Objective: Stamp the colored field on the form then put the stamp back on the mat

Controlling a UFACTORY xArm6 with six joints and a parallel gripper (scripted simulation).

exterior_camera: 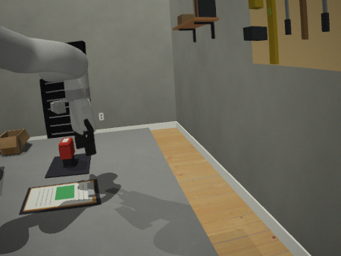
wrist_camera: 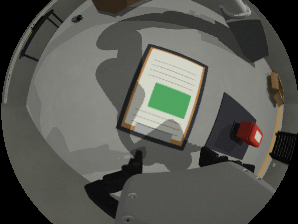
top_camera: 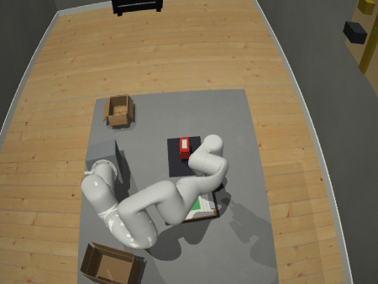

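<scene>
My hand is 240 mm to the right of the red stamp, 80 mm past it and 80 mm above it. From my hand the other things lie so: clipboard with form: 130 mm below, 90 mm behind, 20 mm to the right; dark mat: 240 mm to the left, 130 mm below, 80 mm behind; dark stamp base: 240 mm to the left, 110 mm below, 80 mm behind.
</scene>
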